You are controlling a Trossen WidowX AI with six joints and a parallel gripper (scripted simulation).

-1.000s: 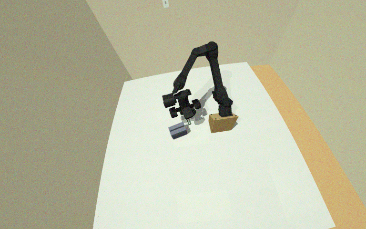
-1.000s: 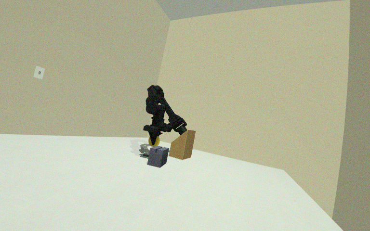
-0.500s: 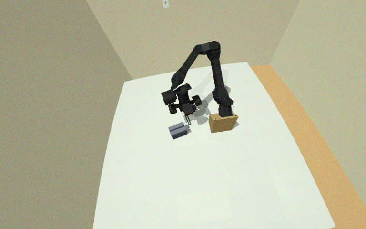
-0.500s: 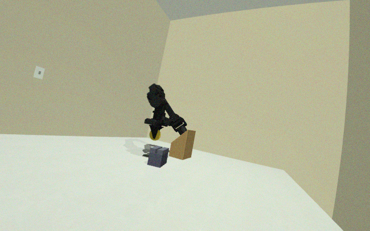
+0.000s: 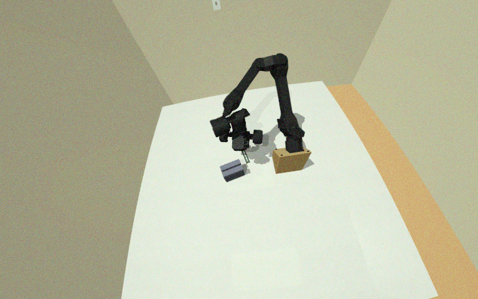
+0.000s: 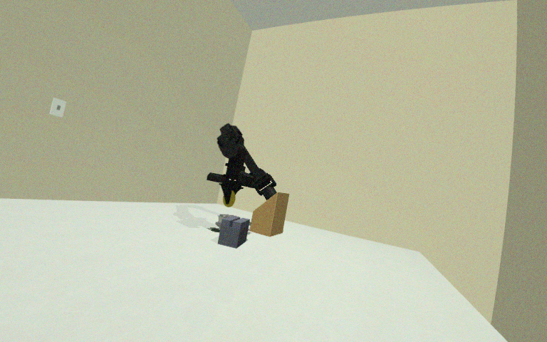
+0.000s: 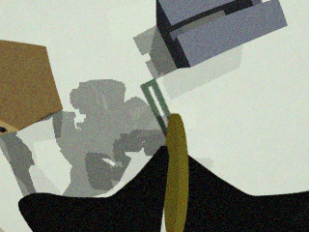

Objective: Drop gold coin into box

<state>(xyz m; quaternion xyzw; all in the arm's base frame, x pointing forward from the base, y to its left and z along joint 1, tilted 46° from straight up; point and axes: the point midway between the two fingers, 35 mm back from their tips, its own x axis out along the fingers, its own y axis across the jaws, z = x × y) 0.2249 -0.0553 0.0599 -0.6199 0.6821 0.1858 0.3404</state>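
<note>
Right now my gripper tip is 2 cm below the gold coin.
</note>
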